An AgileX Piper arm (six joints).
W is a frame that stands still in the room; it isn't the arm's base.
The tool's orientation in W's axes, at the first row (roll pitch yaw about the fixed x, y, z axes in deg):
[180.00, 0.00, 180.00]
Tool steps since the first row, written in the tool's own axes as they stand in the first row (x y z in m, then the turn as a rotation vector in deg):
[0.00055, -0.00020, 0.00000, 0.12, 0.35, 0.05]
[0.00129, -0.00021, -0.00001, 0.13, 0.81, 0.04]
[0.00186, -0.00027, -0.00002, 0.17, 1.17, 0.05]
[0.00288, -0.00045, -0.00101, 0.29, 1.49, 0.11]
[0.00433, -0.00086, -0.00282, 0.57, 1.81, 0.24]
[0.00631, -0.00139, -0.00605, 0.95, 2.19, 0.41]
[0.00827, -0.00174, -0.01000, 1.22, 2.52, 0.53]
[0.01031, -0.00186, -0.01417, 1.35, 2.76, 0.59]
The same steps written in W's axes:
[-0.00055, -0.00020, 0.00000, -0.12, 0.35, -0.05]
[-0.00129, -0.00021, 0.00001, -0.13, 0.81, -0.04]
[-0.00186, -0.00027, 0.00002, -0.17, 1.17, -0.05]
[-0.00288, -0.00045, 0.00101, -0.29, 1.49, -0.11]
[-0.00433, -0.00086, 0.00282, -0.57, 1.81, -0.24]
[-0.00631, -0.00139, 0.00605, -0.95, 2.19, -0.41]
[-0.00827, -0.00174, 0.01000, -1.22, 2.52, -0.53]
[-0.01031, -0.00186, 0.01417, -1.35, 2.76, -0.59]

